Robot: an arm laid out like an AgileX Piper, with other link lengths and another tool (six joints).
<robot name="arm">
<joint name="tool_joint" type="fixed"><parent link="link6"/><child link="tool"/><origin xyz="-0.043 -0.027 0.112" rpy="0 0.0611 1.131"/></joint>
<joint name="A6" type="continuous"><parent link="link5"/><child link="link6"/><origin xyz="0 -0.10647 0" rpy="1.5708 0 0"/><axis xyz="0 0 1"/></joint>
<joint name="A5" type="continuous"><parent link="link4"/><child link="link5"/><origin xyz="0 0 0" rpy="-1.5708 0 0"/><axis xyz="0 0 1"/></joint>
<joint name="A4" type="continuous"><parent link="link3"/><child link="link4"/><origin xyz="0.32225 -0.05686 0" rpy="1.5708 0 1.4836"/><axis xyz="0 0 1"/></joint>
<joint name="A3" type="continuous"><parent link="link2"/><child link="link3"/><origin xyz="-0.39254 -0.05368 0"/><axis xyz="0 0 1"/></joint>
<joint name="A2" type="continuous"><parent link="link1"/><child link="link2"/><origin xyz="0 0 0" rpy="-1.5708 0 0"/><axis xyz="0 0 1"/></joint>
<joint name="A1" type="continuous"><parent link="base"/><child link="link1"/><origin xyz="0 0 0.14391"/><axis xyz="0 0 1"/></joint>
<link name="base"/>
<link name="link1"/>
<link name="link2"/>
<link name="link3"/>
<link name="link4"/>
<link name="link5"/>
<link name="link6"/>
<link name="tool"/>
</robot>
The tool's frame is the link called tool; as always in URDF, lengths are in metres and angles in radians. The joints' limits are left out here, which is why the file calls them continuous.
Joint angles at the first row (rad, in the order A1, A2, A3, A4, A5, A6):
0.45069 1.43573 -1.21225 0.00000 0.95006 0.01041
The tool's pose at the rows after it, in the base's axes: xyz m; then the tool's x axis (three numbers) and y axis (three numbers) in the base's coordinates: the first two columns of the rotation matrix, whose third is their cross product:
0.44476 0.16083 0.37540 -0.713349 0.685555 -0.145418 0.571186 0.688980 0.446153
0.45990 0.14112 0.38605 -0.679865 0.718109 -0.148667 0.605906 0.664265 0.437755
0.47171 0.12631 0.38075 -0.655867 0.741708 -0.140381 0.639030 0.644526 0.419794
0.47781 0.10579 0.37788 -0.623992 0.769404 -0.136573 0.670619 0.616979 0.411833
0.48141 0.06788 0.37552 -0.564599 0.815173 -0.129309 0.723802 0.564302 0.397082
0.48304 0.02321 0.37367 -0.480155 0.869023 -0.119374 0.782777 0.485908 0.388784
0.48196 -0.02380 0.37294 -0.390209 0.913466 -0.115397 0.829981 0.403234 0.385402
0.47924 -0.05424 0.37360 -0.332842 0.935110 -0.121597 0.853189 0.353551 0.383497
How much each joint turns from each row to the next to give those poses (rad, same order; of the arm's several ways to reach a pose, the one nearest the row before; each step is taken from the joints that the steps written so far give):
-0.04477 0.00211 -0.06678 -0.00001 0.03870 0.00973
-0.04763 0.02446 -0.06004 -0.00724 0.04272 0.00135
-0.03685 0.02782 -0.02249 -0.00031 0.01684 0.00003
-0.04386 0.00684 -0.00268 0.00000 0.00564 0.00000
-0.07733 0.00001 -0.00032 0.00001 0.01846 0.00046
-0.09060 -0.00001 0.00001 -0.00001 0.01279 0.01273
-0.09676 -0.00001 0.00000 0.00001 0.00516 0.00522
-0.06053 -0.00103 0.00000 -0.00727 0.00030 0.00194

